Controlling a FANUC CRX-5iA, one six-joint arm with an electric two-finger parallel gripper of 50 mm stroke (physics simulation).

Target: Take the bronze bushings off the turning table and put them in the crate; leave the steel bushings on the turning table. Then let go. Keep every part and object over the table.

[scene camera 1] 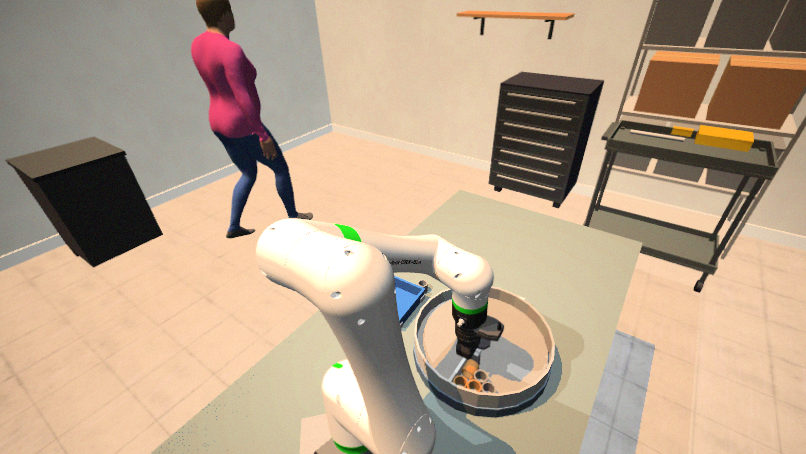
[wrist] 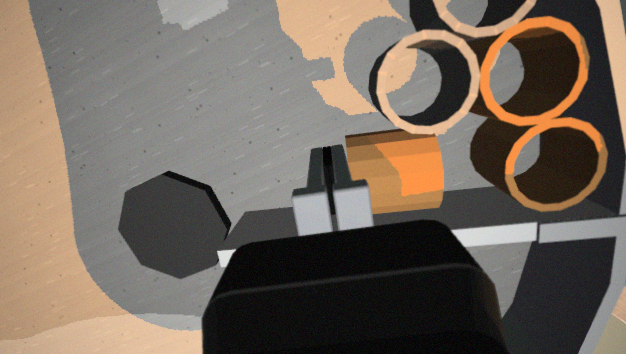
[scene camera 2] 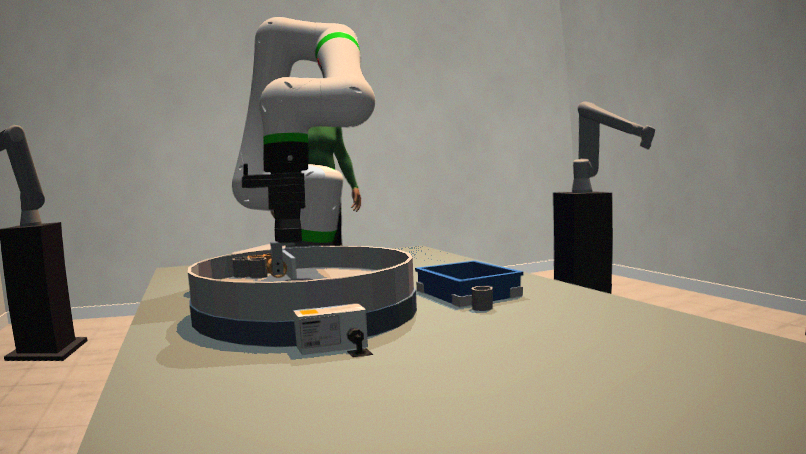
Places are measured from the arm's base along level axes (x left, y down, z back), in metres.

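Pixels of known places: gripper, between the fingertips: (scene camera 1: 475, 365) (wrist: 329, 167) (scene camera 2: 277, 274); arm's base, origin of its link: (scene camera 1: 360, 447).
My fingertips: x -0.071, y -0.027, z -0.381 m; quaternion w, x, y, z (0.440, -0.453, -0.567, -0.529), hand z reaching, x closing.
Ahead of a thing's pixels: the offset from my fingertips to its top centre. "spot": to the spot under its first point.
My gripper (scene camera 1: 472, 359) (scene camera 2: 277, 266) (wrist: 329, 167) is shut inside the turning table (scene camera 1: 507, 401) (scene camera 2: 242, 294) (wrist: 225, 100); its pads meet with no part visible between them. Its tips are at the open end of a bronze bushing @[dx -0.002, dy -0.030, dz +0.029 m] (scene camera 1: 469, 367) (scene camera 2: 283, 271) (wrist: 400, 172), which lies on its side near the divider. Two bronze bushings stand upright by the wall, one @[dx -0.049, dy -0.030, dz +0.074 m] (wrist: 556, 65) against the other @[dx -0.014, dy -0.030, dz +0.090 m] (wrist: 575, 160). One steel bushing @[dx -0.043, dy -0.030, dz +0.036 m] (wrist: 457, 82) stands beside them, another @[spot: dx -0.072, dy -0.018, dz +0.065 m] (wrist: 507, 10) next to it. The blue crate @[dx +0.383, dy +0.011, dz -0.033 m] (scene camera 1: 410, 286) (scene camera 2: 439, 286) is beside the turning table, partly hidden by the arm in scene camera 1.
A thin divider @[spot: dx +0.026, dy -0.024, dz -0.020 m] (scene camera 2: 289, 263) (wrist: 500, 235) crosses the turning table near a dark octagonal hub @[dx +0.042, dy +0.000, dz -0.087 m] (wrist: 172, 227). The turning table has a raised wall all around. A grey bushing @[dx +0.369, dy +0.023, dz -0.165 m] (scene camera 1: 422, 283) (scene camera 2: 482, 298) stands outside the crate. A control box @[spot: dx +0.066, dy +0.028, dz -0.341 m] (scene camera 2: 318, 331) stands at the turning table's edge.
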